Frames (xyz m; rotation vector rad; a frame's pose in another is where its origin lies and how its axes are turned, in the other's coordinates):
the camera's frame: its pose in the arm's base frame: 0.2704 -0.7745 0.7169 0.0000 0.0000 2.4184
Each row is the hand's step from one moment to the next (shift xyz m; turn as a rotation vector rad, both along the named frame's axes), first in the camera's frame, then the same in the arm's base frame.
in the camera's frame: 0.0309 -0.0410 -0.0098 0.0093 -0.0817 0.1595
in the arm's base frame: 0.0040 0.0512 -0.0098 0.0471 0.0674 0.1595
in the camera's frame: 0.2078 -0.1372 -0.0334 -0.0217 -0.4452 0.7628
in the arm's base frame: -0.0650 0.2404 -0.0334 0.3109 0.3194 0.7628
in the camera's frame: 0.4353 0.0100 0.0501 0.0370 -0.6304 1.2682
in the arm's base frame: -0.3330 0.2806 0.0501 0.3894 0.4971 1.2682
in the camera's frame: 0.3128 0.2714 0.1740 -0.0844 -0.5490 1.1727
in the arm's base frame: -0.4141 0.0035 0.1740 0.4266 0.3557 1.1727
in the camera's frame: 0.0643 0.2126 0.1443 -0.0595 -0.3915 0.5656
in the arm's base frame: -0.1889 -0.1168 0.1443 0.3037 0.2541 0.5656
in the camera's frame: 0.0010 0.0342 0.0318 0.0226 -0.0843 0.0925
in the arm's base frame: -0.0234 -0.0250 0.0318 0.0388 0.0782 0.0925
